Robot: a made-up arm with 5 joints.
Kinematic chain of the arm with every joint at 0, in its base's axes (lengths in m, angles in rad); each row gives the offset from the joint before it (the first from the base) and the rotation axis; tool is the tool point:
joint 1: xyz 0 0 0.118 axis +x
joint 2: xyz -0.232 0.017 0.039 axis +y
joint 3: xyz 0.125 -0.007 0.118 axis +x
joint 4: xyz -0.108 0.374 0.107 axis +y
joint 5: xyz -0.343 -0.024 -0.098 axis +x
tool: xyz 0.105 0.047 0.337
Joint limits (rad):
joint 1: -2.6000..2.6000
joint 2: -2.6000..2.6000
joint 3: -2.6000..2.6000
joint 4: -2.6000..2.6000
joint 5: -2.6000..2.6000
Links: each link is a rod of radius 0.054 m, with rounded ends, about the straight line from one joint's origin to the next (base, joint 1, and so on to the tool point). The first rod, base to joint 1, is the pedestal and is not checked.
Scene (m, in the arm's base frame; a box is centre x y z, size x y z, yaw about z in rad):
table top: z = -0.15
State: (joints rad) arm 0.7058 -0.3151 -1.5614 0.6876 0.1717
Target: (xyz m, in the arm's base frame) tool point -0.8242 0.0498 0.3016
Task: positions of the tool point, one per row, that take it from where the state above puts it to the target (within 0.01 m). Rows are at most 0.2 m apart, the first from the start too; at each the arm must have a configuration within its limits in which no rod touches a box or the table.
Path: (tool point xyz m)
1: -0.2185 0.4255 0.4275
2: -0.2988 0.3655 0.5358
3: -0.4097 0.2920 0.5957
4: -0.5359 0.2165 0.5991
5: -0.6591 0.1479 0.5455
6: -0.7604 0.0920 0.4418
7: -0.8242 0.0498 0.3016

